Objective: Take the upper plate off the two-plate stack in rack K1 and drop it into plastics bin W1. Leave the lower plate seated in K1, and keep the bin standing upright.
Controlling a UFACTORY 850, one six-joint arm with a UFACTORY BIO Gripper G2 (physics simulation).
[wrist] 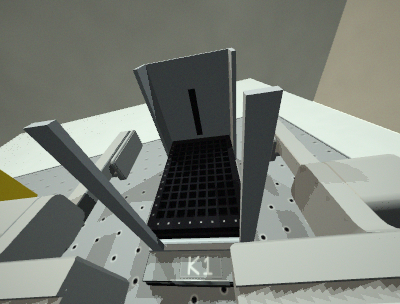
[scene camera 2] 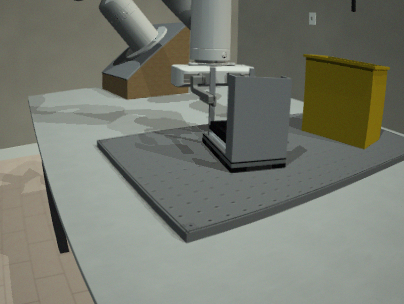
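Rack K1 (scene camera 2: 258, 120) (wrist: 199, 267) stands upright on the perforated board, with a tall grey back panel and two front posts. A black gridded plate (scene camera 2: 218, 129) (wrist: 202, 182), the top of the stack, lies flat between the panel and the posts; the division between upper and lower plate cannot be made out. My gripper (scene camera 2: 232, 97) (wrist: 200, 150) is partly open and empty, above the plate, with one finger on each side of the rack. The right finger pad is mostly hidden behind a post in the wrist view. The yellow bin W1 (scene camera 2: 335, 100) (wrist: 15, 187) stands upright.
The grey perforated board (scene camera 2: 165, 200) (wrist: 95, 245) lies on the pale table (scene camera 2: 280, 250) and carries the rack and bin. The bin is right of the rack in the scene view. The rack's tall posts and panel rise close to my fingers. A wooden wedge base (scene camera 2: 155, 72) stands behind.
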